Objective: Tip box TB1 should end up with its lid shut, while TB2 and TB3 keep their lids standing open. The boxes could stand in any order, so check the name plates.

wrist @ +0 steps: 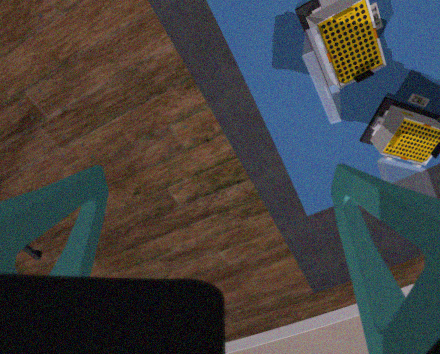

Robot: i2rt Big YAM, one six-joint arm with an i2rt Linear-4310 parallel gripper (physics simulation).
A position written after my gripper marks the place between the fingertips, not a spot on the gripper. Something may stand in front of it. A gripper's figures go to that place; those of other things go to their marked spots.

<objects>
My gripper [219,177]: 0.13 m from the lens. A clear lid [313,53] is 0.45 m from the lens.
</objects>
